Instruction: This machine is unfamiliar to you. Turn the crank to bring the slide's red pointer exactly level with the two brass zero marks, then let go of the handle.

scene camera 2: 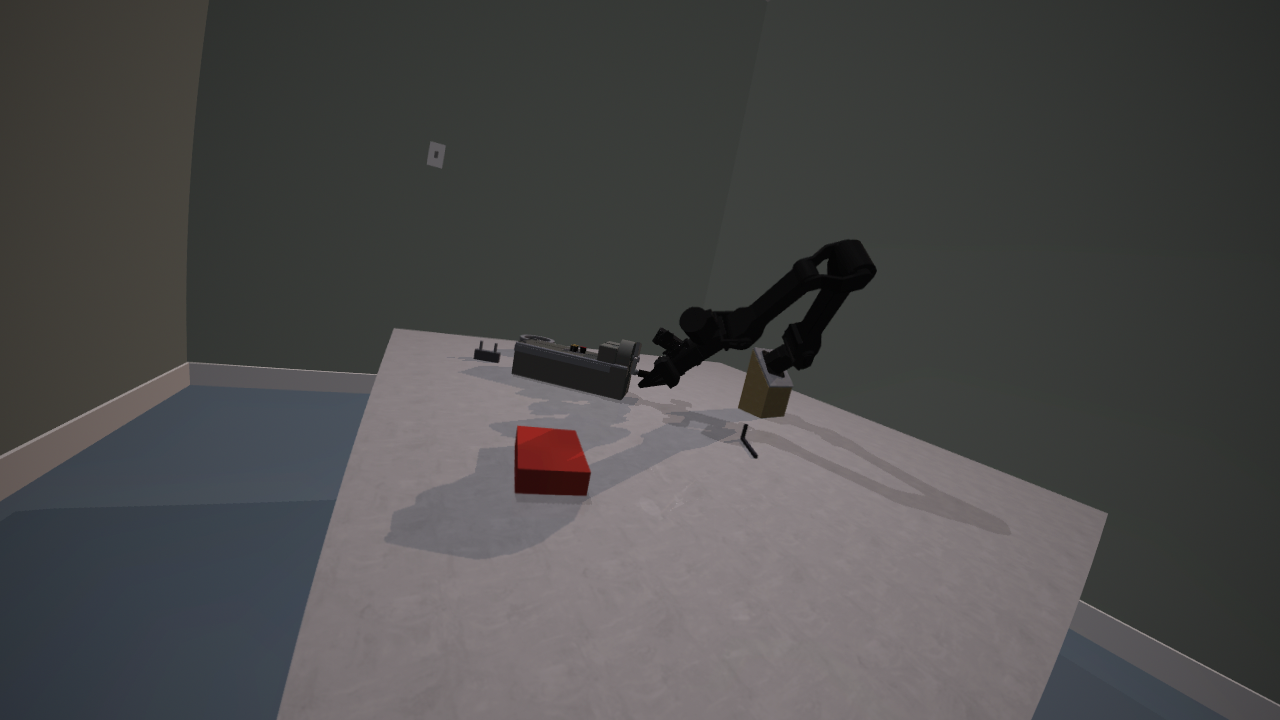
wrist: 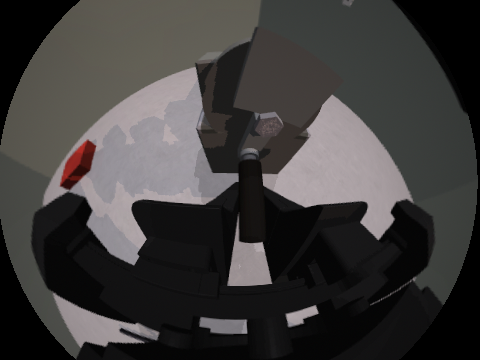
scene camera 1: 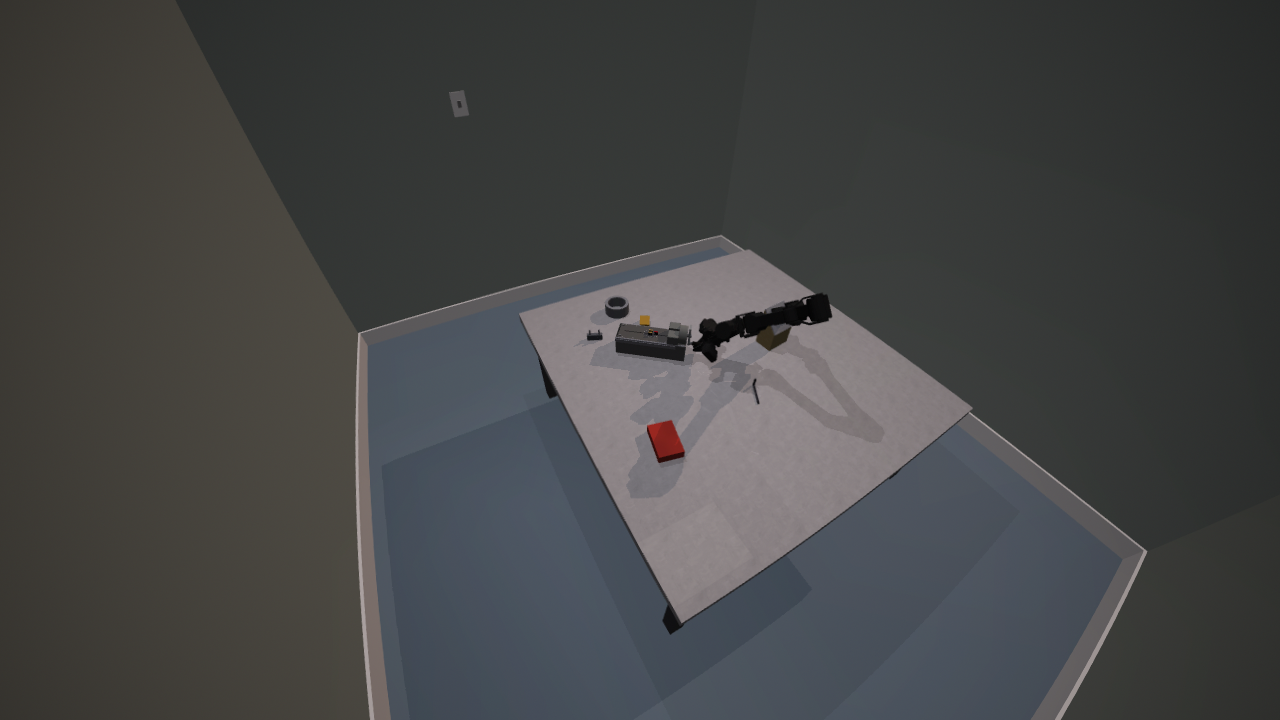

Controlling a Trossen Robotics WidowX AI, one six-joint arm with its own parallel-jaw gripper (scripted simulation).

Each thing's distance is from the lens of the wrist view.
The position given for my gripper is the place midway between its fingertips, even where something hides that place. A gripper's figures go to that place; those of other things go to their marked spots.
my gripper (wrist: 246, 187): 0.10 m
black crank handle (wrist: 252, 224): 0.06 m
red block (wrist: 78, 165): 0.36 m
The marked spots on the red block and the black crank handle are 0.36 m apart.
